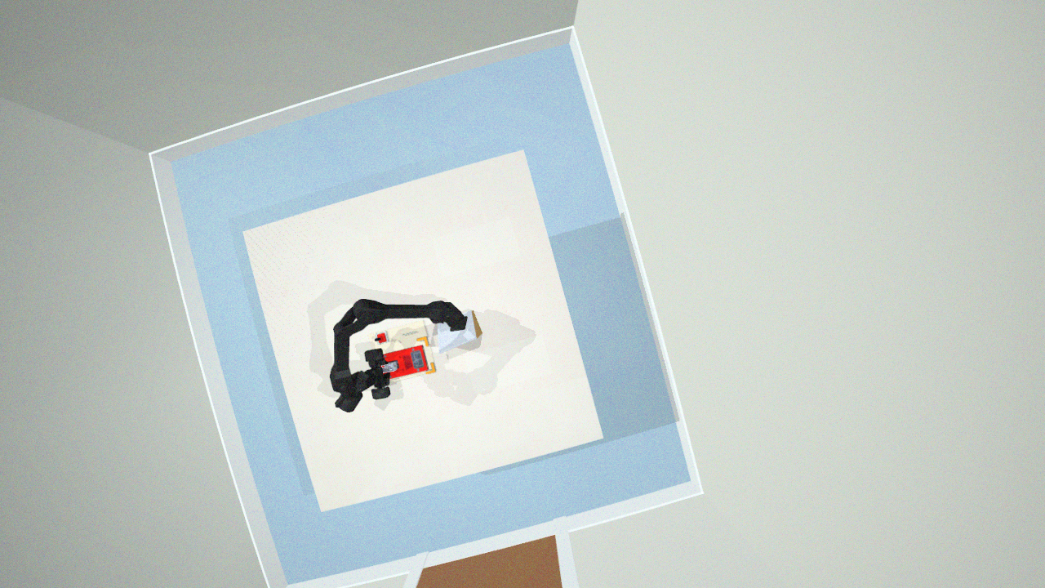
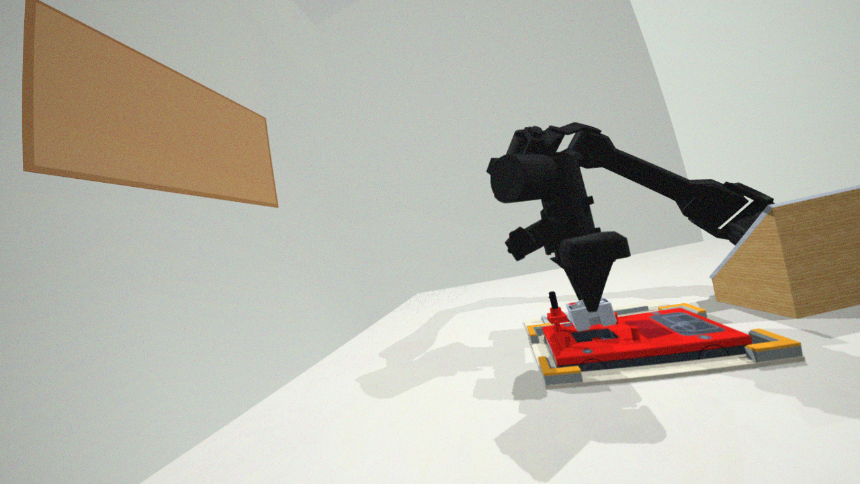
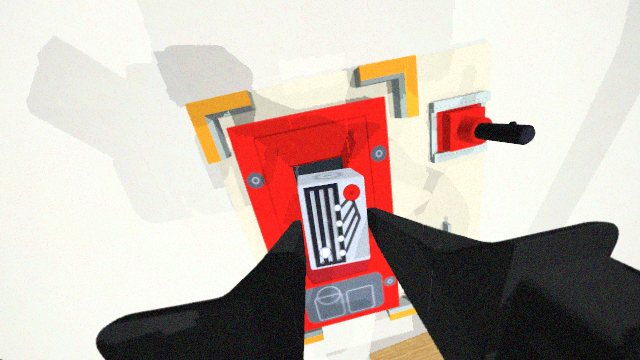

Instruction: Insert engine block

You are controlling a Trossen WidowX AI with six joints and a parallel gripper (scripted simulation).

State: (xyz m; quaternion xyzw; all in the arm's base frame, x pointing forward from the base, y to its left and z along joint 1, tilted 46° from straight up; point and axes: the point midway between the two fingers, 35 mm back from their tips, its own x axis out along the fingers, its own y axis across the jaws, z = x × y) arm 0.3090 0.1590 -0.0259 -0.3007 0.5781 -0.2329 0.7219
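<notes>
Now: gripper tip 10 mm above the engine block.
</notes>
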